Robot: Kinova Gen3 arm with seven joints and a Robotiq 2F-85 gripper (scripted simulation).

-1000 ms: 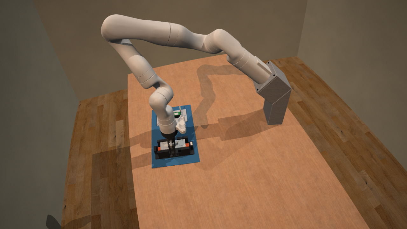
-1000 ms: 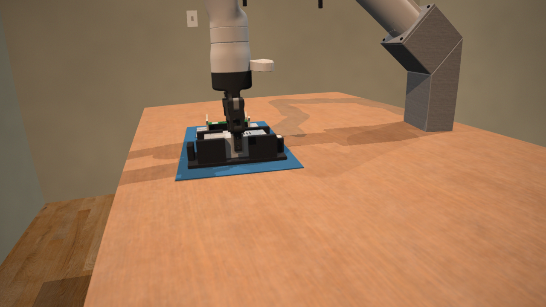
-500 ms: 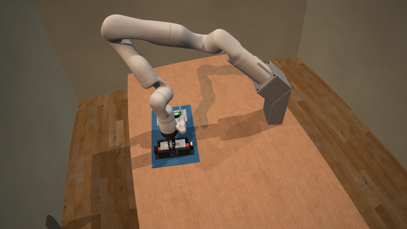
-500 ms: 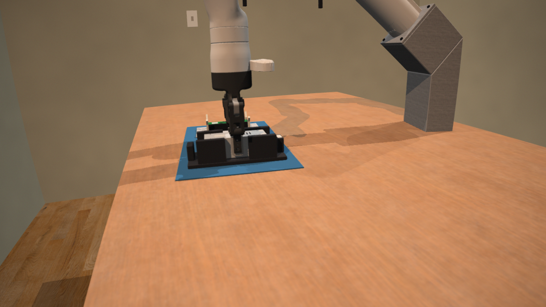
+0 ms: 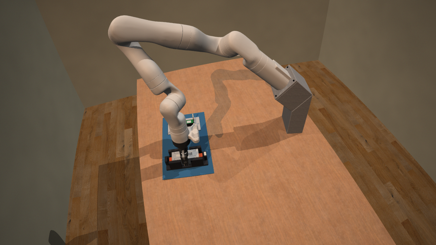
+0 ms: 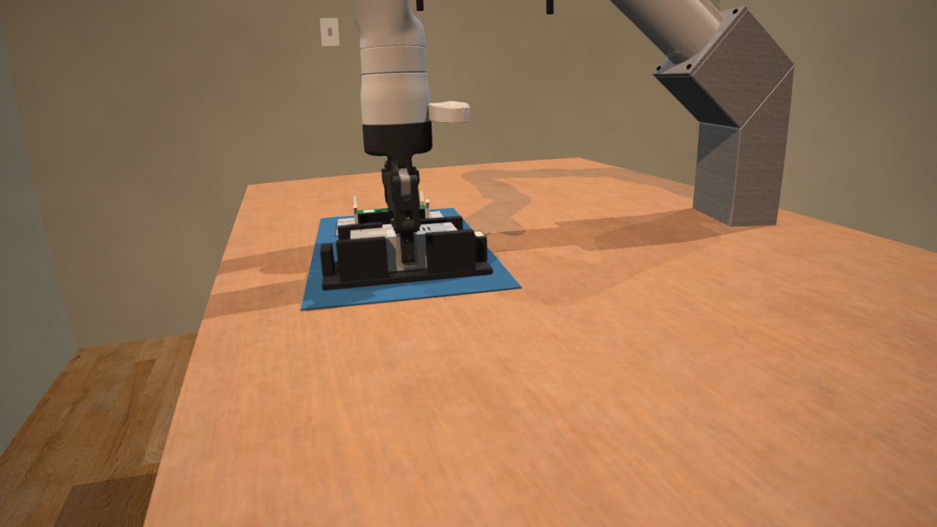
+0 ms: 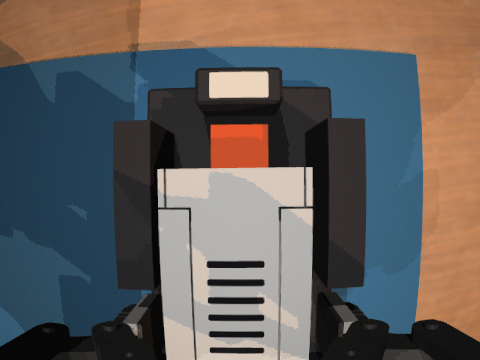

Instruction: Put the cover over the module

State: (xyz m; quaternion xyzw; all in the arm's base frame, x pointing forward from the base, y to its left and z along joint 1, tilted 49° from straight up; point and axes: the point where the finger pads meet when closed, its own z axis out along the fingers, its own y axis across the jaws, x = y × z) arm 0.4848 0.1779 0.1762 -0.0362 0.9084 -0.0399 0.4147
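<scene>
Right now my hand is right at the light grey cover.
</scene>
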